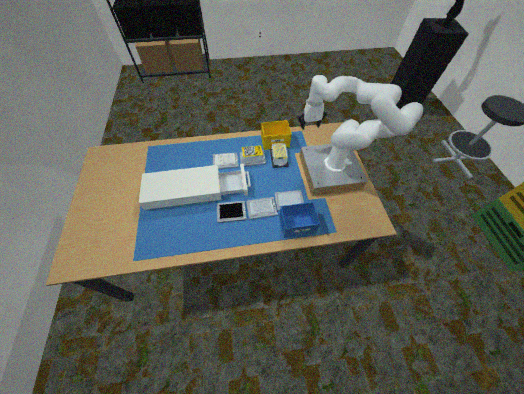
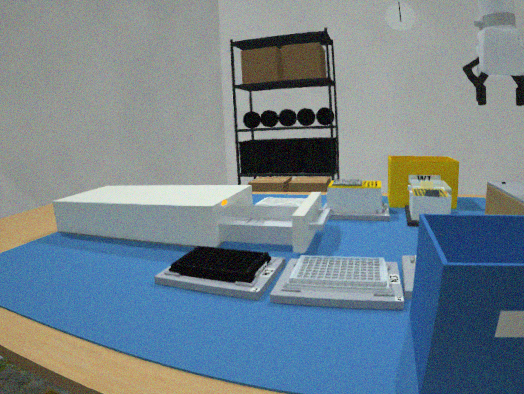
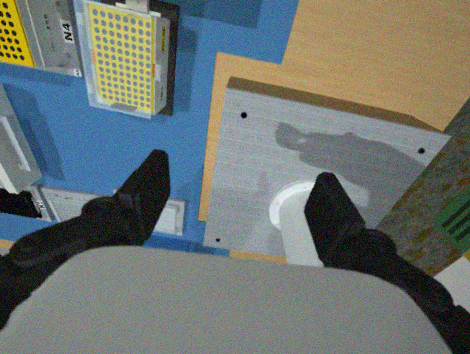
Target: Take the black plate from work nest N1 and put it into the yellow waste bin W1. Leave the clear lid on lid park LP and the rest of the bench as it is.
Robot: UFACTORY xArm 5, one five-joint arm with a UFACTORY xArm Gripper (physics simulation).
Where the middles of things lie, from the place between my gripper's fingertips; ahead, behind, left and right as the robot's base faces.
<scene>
The black plate [image 2: 227,265] is 44 cm ahead of my hand, 43 cm to the left of it and 24 cm below it.
</scene>
